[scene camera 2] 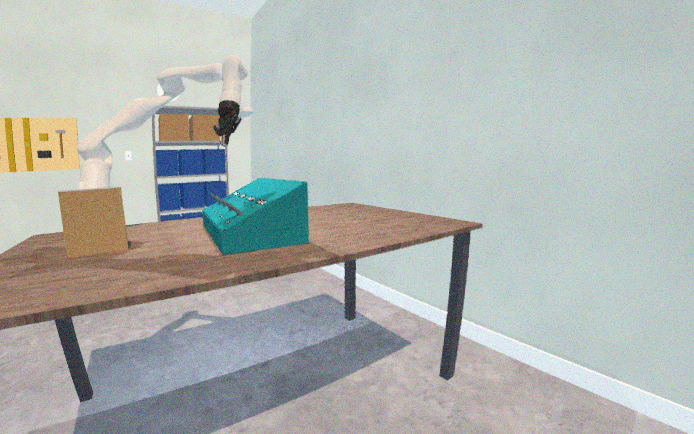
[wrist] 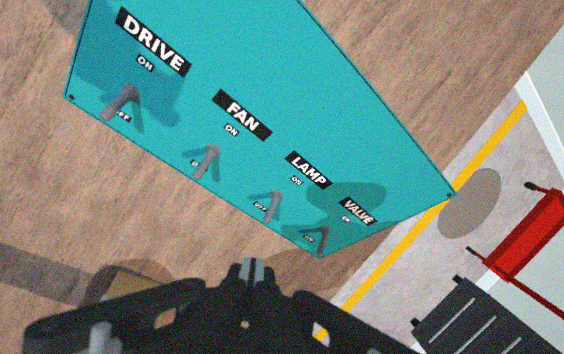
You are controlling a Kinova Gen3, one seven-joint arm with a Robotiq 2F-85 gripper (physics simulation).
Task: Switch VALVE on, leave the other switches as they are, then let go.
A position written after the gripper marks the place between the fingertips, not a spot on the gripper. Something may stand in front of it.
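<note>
The gripper (scene camera 2: pixel 224 145) (wrist: pixel 251 271) appears in the scene. A teal sloped switch box (scene camera 2: pixel 273 213) (wrist: pixel 287 113) is there with the gripper, visible in the same views.
</note>
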